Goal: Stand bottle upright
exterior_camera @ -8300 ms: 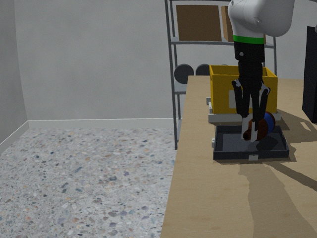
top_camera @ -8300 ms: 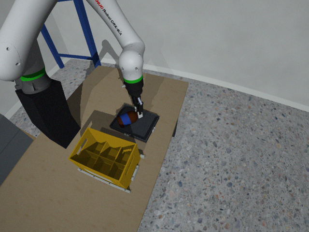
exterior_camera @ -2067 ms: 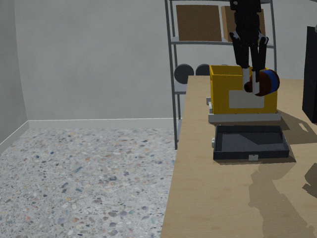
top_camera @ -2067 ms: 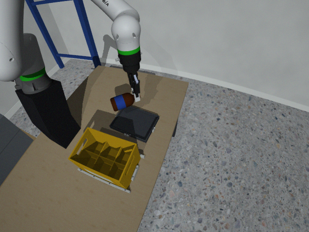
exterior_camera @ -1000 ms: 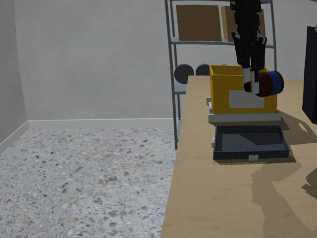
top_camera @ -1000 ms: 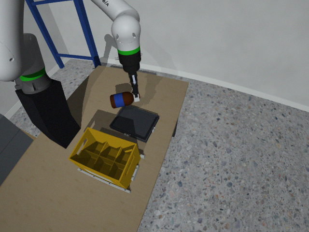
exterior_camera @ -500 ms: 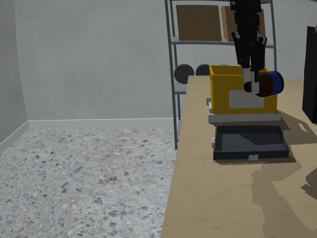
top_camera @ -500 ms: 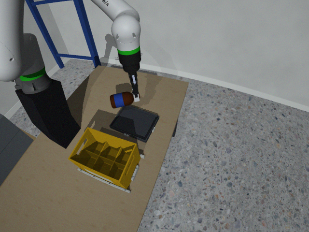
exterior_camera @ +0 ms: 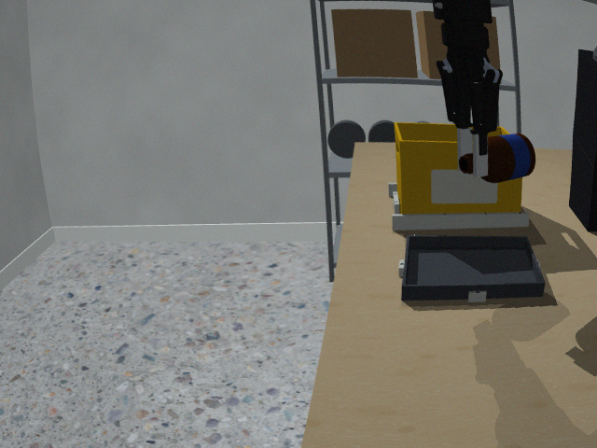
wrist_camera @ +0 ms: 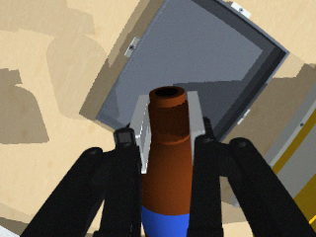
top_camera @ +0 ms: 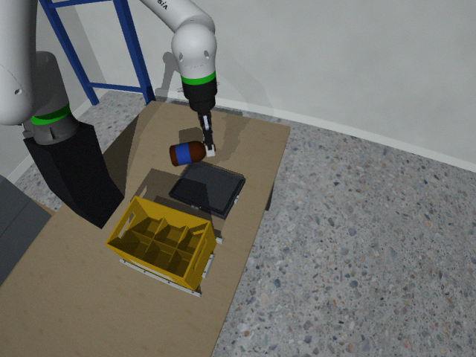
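Now: the brown bottle 5 cm behind my hand, 2 cm to the right of it and 2 cm below it. The rest, counted from my hand: dark grey tray: 2 cm behind, 4 cm to the right, 21 cm below; yellow crate: 8 cm behind, 33 cm to the right, 14 cm below.
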